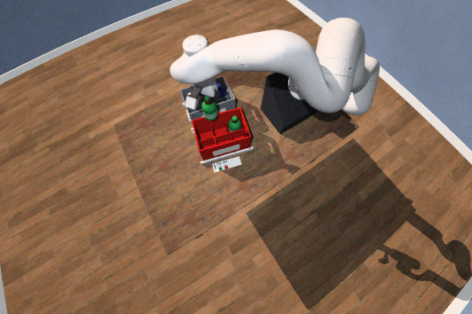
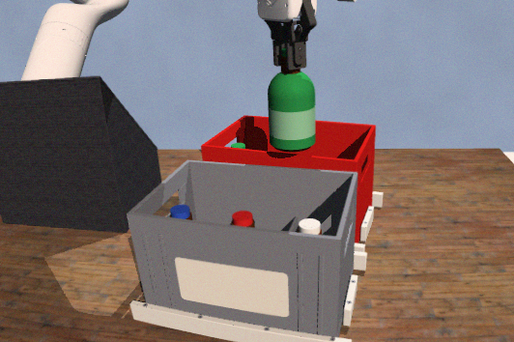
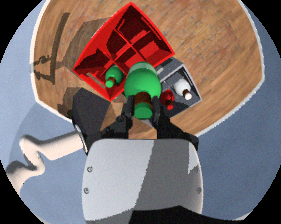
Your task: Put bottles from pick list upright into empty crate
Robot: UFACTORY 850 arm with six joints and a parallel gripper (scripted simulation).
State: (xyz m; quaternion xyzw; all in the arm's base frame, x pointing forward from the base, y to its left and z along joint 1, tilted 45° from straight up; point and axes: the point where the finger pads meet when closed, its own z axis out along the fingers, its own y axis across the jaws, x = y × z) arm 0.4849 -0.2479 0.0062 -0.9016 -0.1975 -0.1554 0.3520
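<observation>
My gripper is now 7 cm above the green-capped bottle. From my hand the other things lie so: grey crate 25 cm below, 14 cm to the right, 7 cm behind; then red crate 25 cm below, 9 cm to the left, 1 cm ahead; then red-capped bottle 25 cm below, 18 cm to the right, 8 cm behind.
</observation>
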